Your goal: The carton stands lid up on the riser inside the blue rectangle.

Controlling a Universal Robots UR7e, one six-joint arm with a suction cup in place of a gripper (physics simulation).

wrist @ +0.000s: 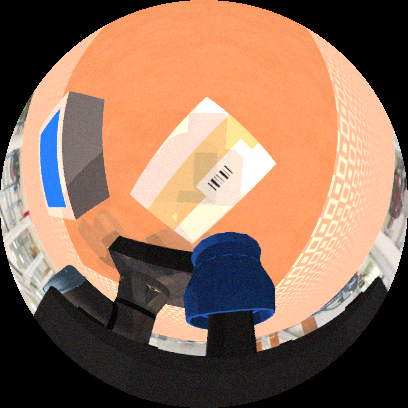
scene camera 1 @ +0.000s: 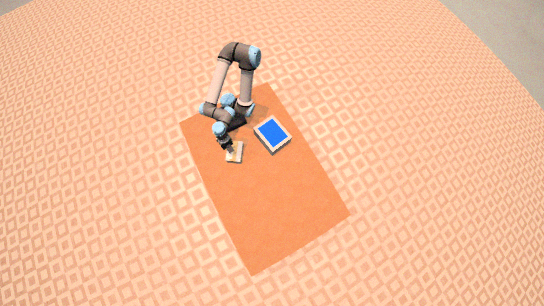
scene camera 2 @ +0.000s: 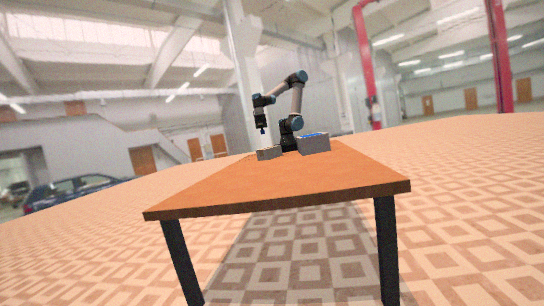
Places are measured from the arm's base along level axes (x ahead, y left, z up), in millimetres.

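Where they show: hand, its tool point: (wrist: 226, 260) (scene camera 2: 262, 134); arm's base, origin of its link: (wrist: 144, 285) (scene camera 2: 288, 143).
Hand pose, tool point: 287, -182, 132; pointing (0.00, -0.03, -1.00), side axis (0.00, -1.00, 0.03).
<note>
Things, the pixels of their top centre, and the offset from my tool point, as dx, dy, dz. Level surfaces: height alone.
- carton, centre of its top: (wrist: 197, 176) (scene camera 2: 268, 147) (scene camera 1: 234, 150) +19, +23, -110
- riser, centre of its top: (wrist: 46, 164) (scene camera 2: 310, 135) (scene camera 1: 272, 132) +81, +352, -73
- blue rectangle, centre of its top: (wrist: 46, 164) (scene camera 2: 310, 135) (scene camera 1: 272, 132) +81, +352, -73
- orange table, height of its surface: dz -193
The carton (scene camera 1: 239, 156) (scene camera 2: 269, 153) (wrist: 207, 167) lies flat on the table, beside and apart from the riser. Its upward face shows a yellow tape band, pale patches and a barcode label in the wrist view. The riser (scene camera 1: 264, 142) (scene camera 2: 314, 145) (wrist: 84, 145) is a grey box with a pale rim. The blue rectangle (scene camera 1: 273, 132) (scene camera 2: 312, 135) (wrist: 51, 162) covers most of its top, and nothing stands on it. My suction gripper (scene camera 1: 231, 150) (scene camera 2: 262, 131) (wrist: 226, 242), a blue cup, is open and holds nothing. It hangs above the carton with a gap between them.
The orange table (scene camera 1: 275, 200) (scene camera 2: 280, 175) (wrist: 200, 50) carries the arm's base (scene camera 2: 288, 142) behind the carton and riser. The riser's tall side wall stands close beside the carton. The table's long edges show on both sides in the wrist view.
</note>
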